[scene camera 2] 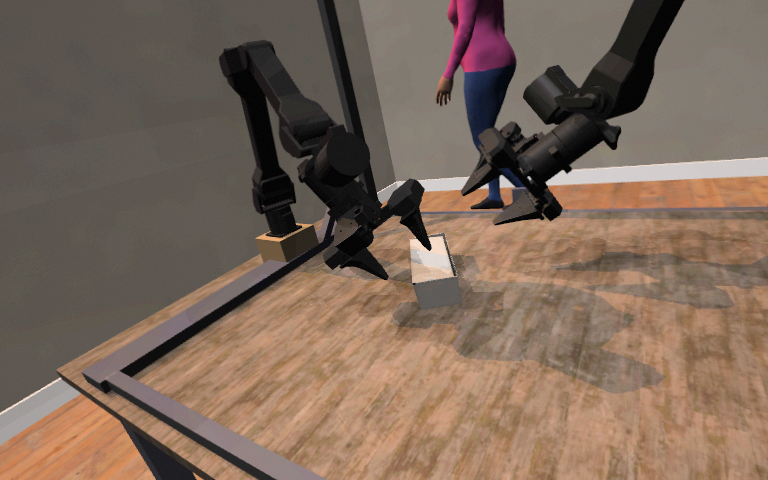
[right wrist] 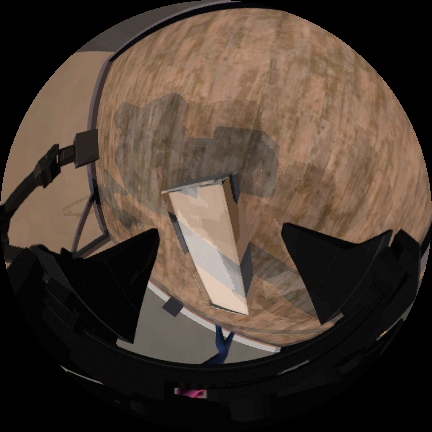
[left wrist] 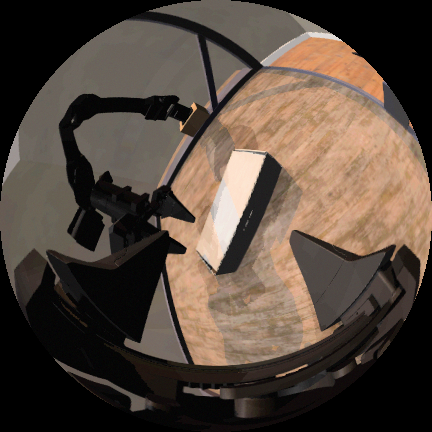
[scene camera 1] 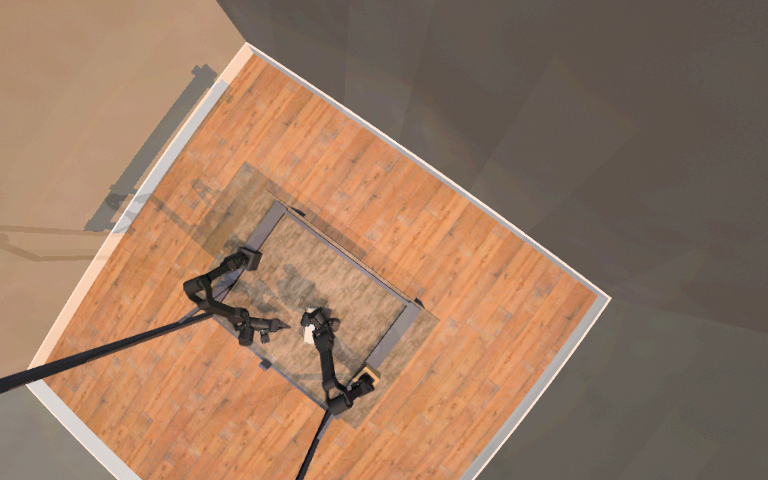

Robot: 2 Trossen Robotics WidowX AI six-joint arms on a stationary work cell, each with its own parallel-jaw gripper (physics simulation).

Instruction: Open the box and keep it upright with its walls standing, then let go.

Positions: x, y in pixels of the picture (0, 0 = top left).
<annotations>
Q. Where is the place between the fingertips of my right gripper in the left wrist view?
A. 190, 233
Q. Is my left gripper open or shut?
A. Open.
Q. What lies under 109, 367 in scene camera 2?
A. A dark metal frame.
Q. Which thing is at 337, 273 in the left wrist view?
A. My left gripper.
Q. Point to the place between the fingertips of my left gripper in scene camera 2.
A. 478, 209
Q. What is my right gripper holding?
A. Nothing.
</annotations>
